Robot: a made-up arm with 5 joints. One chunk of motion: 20 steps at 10 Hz.
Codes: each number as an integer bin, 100 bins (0 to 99) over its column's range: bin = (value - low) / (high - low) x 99, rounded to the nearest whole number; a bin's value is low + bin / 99 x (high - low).
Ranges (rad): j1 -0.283..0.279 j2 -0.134..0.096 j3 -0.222..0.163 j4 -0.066..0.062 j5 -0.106..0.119
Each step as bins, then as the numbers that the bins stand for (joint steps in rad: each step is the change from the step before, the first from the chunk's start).
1 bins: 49 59 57 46 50
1 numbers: -0.00484 0.00307 -0.00033 -0.00653 0.00764
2 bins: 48 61 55 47 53
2 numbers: -0.01052 0.00772 -0.00811 -0.00523 0.01445
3 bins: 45 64 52 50 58
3 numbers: -0.02755 0.01469 -0.01978 -0.00135 0.02582
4 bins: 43 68 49 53 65
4 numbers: -0.03890 0.02398 -0.03144 0.00253 0.04173
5 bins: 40 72 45 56 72
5 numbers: -0.05593 0.03327 -0.04700 0.00640 0.05764
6 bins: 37 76 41 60 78
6 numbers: -0.07296 0.04257 -0.06256 0.01158 0.07127
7 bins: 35 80 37 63 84
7 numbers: -0.08431 0.05186 -0.07811 0.01545 0.08491
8 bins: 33 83 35 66 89
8 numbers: -0.09567 0.05883 -0.08589 0.01933 0.09627
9 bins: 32 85 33 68 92
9 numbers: -0.10134 0.06347 -0.09367 0.02192 0.10309
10 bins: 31 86 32 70 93
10 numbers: -0.10702 0.06580 -0.09756 0.02451 0.10536
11 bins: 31 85 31 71 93
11 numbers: -0.10702 0.06347 -0.10144 0.02580 0.10536
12 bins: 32 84 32 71 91
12 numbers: -0.10134 0.06115 -0.09756 0.02580 0.10082
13 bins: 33 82 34 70 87
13 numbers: -0.09567 0.05651 -0.08978 0.02451 0.09173
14 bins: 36 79 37 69 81
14 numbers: -0.07864 0.04954 -0.07811 0.02321 0.07809
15 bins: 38 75 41 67 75
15 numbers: -0.06728 0.04024 -0.06256 0.02063 0.06445
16 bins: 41 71 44 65 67
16 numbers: -0.05025 0.03095 -0.05089 0.01804 0.04627
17 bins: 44 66 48 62 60
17 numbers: -0.03322 0.01933 -0.03533 0.01416 0.03036
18 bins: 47 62 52 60 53
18 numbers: -0.01619 0.01004 -0.01978 0.01158 0.01445
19 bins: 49 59 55 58 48
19 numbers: -0.00484 0.00307 -0.00811 0.00899 0.00309
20 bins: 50 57 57 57 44
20 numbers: 0.00084 -0.00158 -0.00033 0.00770 -0.00600
